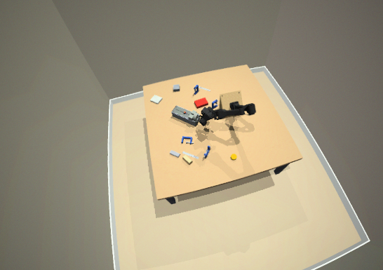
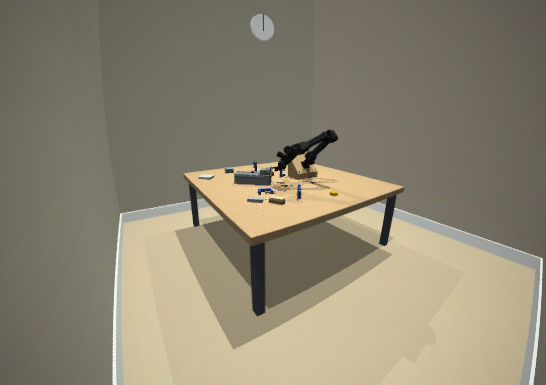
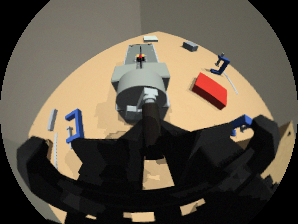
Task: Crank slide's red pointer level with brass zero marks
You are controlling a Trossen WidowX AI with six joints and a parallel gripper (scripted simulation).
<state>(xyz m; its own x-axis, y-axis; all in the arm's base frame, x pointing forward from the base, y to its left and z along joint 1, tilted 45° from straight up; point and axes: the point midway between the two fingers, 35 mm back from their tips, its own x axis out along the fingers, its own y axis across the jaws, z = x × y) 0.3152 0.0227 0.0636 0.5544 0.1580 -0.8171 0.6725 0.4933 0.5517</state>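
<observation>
Right now the dark crank handle is 10 mm behind my gripper tip, 10 mm to the left of it and 20 mm above it. From my gripper tip the other things lie so: red pointer 120 mm ahead, 110 mm to the right, 10 mm below; then tan block 210 mm ahead, 330 mm to the left, 80 mm below; then yellow disc 180 mm behind, 410 mm to the left, 80 mm below.
</observation>
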